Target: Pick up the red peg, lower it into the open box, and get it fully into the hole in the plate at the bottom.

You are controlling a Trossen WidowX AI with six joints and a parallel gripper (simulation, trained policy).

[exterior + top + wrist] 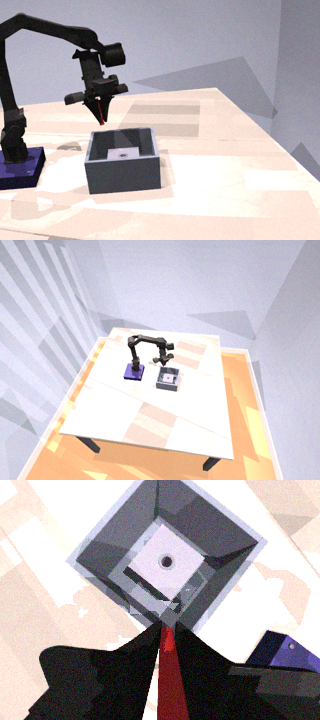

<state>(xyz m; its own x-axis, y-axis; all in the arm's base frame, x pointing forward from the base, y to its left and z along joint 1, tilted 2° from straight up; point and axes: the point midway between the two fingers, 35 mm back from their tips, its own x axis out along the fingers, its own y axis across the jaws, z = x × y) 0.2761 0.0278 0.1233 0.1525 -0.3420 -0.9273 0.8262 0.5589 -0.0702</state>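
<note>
The red peg lies 1 cm behind my gripper tip, 2 cm to the left of it and 3 cm above it. From my gripper tip the other things lie so: dark grey box (5 cm ahead, 7 cm to the right, 11 cm below); then pale plate (5 cm ahead, 7 cm to the right, 9 cm below).
</note>
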